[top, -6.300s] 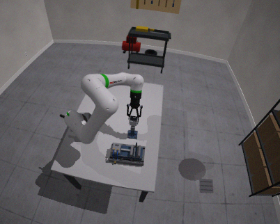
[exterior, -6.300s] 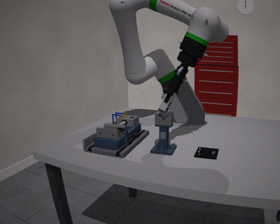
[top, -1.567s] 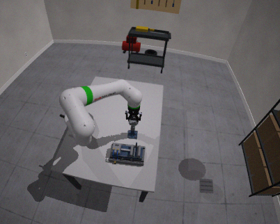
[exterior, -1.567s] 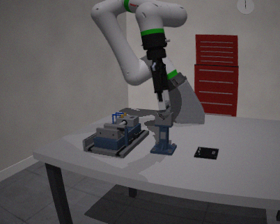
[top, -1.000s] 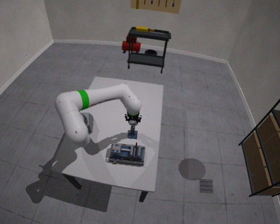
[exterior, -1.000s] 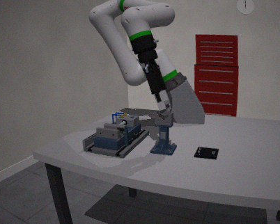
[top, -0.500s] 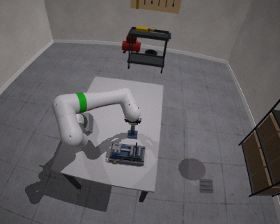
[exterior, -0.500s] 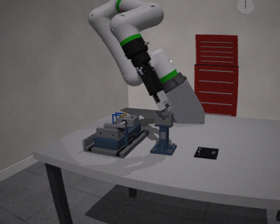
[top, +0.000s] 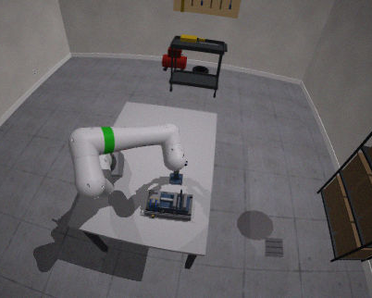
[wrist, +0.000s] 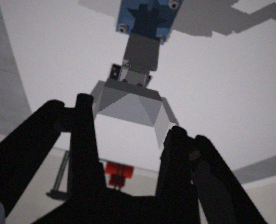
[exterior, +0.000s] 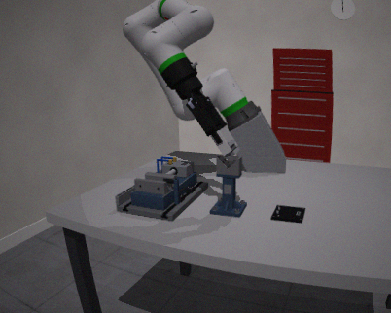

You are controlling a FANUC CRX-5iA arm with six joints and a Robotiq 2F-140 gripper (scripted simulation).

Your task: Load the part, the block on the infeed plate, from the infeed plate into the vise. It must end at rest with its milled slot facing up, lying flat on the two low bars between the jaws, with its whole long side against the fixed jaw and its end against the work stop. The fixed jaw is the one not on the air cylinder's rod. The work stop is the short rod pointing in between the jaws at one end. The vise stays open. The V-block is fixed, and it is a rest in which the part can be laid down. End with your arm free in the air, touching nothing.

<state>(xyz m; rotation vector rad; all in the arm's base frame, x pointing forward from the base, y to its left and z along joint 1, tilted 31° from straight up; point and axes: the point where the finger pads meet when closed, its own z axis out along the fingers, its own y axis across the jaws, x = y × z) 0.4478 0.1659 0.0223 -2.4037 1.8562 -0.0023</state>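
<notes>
Right now my hand is 20 mm to the right of the part and 20 mm above it. The rest, counted from my hand: air cylinder rod (210 mm to the right, 130 mm below); blue work stop (150 mm below, 120 mm to the right, 70 mm ahead); black infeed plate (200 mm below, 190 mm to the left, 40 mm behind).
</notes>
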